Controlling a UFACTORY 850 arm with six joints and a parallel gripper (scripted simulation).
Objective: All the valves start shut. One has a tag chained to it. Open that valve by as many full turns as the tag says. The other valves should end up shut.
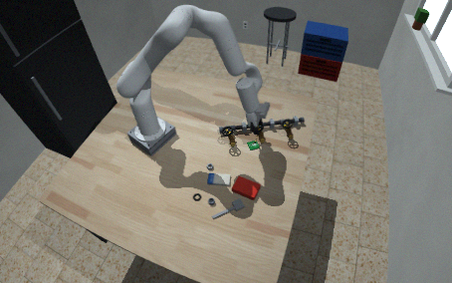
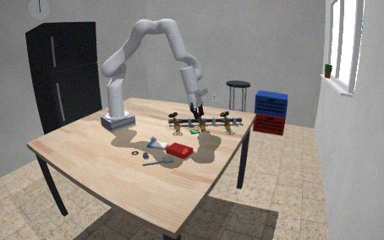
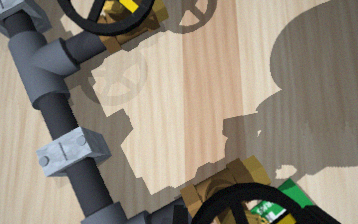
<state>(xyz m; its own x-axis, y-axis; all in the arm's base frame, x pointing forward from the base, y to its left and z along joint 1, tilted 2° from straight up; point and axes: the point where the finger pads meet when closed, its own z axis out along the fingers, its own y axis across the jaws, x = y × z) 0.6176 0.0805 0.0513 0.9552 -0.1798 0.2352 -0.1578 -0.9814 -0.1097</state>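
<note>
The green tag is 3 cm behind my hand, 5 cm to the right of it and 10 cm below it. Round my hand: grey scraper 6 cm behind, 44 cm to the right, 10 cm below; then red box 1 cm behind, 33 cm to the right, 9 cm below; then white block 15 cm behind, 30 cm to the right, 10 cm below.
</note>
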